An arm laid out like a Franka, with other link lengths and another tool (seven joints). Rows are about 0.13 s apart.
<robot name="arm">
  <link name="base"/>
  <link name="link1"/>
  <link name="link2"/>
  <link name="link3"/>
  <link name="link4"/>
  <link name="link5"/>
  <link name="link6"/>
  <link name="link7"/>
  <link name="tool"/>
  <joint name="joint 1" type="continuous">
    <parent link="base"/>
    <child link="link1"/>
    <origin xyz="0 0 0.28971" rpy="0 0 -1.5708"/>
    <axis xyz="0 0 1"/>
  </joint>
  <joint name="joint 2" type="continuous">
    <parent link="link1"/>
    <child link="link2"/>
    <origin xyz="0 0 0" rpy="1.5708 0 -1.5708"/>
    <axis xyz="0 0 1"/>
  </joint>
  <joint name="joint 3" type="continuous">
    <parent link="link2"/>
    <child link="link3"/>
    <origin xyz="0 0.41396 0" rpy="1.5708 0 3.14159"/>
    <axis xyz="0 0 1"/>
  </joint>
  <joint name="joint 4" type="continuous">
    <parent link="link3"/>
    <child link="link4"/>
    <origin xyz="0.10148 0 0" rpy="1.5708 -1.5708 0"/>
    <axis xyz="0 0 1"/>
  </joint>
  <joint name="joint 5" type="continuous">
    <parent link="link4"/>
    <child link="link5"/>
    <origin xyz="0.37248 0.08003 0" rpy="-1.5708 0 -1.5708"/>
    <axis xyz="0 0 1"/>
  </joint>
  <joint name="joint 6" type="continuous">
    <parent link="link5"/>
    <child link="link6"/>
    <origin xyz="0 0 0" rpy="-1.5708 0 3.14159"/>
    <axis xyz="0 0 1"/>
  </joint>
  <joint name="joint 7" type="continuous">
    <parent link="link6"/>
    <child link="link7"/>
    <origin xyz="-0.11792 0 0" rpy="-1.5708 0 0"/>
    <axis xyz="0 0 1"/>
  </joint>
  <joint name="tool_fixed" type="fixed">
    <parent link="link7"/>
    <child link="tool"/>
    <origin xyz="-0.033 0.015 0.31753" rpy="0.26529 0 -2.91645"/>
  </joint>
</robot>
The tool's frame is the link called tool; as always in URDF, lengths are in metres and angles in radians. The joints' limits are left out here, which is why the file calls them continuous.
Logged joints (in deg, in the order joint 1, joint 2, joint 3, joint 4, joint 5, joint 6, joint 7), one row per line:
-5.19 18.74 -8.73 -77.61 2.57 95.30 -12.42
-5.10 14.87 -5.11 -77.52 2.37 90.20 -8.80
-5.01 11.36 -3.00 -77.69 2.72 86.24 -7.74
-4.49 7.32 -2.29 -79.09 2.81 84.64 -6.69
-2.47 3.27 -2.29 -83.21 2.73 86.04 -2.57
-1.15 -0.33 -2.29 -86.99 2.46 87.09 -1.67
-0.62 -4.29 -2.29 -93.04 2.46 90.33 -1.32
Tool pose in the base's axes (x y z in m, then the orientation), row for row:
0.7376 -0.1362 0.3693 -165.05 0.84 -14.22
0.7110 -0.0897 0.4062 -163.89 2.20 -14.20
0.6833 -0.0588 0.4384 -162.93 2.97 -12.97
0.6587 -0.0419 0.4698 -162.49 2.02 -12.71
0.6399 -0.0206 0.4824 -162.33 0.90 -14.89
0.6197 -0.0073 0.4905 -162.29 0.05 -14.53
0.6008 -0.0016 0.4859 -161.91 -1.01 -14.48
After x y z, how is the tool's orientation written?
As angles about the fixed x, y, z axes (roll, pitch, yaw), in degrees.
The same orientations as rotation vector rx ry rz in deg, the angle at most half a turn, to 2 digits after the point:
-163.77 20.59 -1.48
-162.43 20.68 0.26
-161.59 19.01 1.43
-161.33 18.41 0.08
-160.96 21.23 -2.01
-161.09 20.55 -3.13
-160.85 20.21 -4.67

